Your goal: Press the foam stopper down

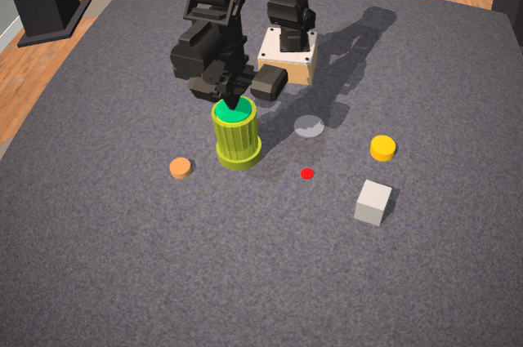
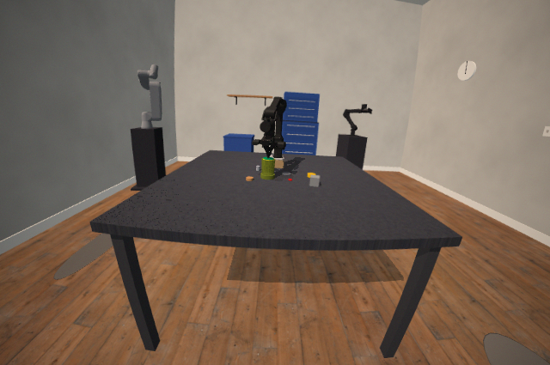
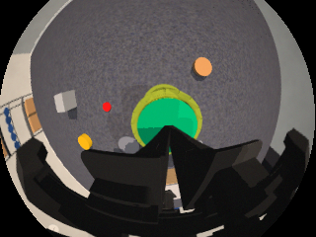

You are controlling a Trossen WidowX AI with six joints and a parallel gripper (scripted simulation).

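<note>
Now: hand 5 cm above the green foam stopper. The rest, counted from my hand: red dot (6 cm ahead, 12 cm to the left, 15 cm below); then grey disc (6 cm behind, 13 cm to the left, 15 cm below); then orange disc (4 cm ahead, 11 cm to the right, 14 cm below).
</note>
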